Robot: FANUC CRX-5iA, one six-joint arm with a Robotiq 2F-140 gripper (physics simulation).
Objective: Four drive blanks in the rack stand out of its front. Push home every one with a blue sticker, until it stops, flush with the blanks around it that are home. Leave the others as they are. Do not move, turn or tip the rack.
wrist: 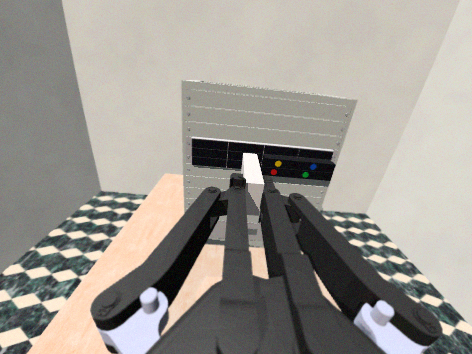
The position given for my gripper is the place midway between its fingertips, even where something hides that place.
Observation:
In view: my gripper (248,166) and a grey rack (220,122).

